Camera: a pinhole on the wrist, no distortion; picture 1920 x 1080 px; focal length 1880.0 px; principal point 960.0 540.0 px. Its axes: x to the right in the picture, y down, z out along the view. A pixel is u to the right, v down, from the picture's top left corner.
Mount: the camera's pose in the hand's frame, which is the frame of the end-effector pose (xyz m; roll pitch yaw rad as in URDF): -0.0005 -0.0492 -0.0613 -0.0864 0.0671 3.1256
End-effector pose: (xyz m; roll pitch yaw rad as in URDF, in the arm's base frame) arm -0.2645 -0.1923 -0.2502 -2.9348 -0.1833 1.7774
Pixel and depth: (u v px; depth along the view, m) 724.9 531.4 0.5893
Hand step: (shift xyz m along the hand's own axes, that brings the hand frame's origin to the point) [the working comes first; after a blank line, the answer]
In the camera's frame: -0.0737 -0.0027 0.5893

0.0329 -0.0979 0.5297
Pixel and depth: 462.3 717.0 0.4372
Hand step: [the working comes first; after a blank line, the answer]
In the camera's frame: -0.1157 0.0412 0.4372

0.0847 -0.1293 0.3775
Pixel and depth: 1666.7 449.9 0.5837
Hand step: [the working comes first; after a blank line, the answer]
In the camera's frame: 0.2194 -0.0280 0.5837

-0.2589 -0.0676 0.5066
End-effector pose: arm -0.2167 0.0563 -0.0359 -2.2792 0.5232 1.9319
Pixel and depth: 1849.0 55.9 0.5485
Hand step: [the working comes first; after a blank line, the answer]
In the camera's frame: 0.2594 -0.1412 0.5485

-0.2952 0.0489 0.4787
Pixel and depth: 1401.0 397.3 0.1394
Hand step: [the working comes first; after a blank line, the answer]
In the camera's frame: 0.0327 -0.0106 0.1394

-0.0425 -0.0500 0.0760
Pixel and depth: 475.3 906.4 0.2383
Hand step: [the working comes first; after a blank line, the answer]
In the camera's frame: -0.0614 0.0464 0.2383

0.0441 -0.1168 0.1757
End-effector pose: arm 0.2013 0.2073 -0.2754 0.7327 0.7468 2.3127
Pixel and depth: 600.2 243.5 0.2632
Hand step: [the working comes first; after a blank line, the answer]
In the camera's frame: -0.0504 -0.0415 0.2632

0.0322 -0.0311 0.2073
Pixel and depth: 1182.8 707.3 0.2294
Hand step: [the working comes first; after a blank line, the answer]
In the camera's frame: 0.0272 0.0204 0.2294

-0.0435 -0.0887 0.1631
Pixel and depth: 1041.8 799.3 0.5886
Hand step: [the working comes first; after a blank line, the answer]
In the camera's frame: 0.0256 0.0812 0.5886

-0.0670 -0.1798 0.5151
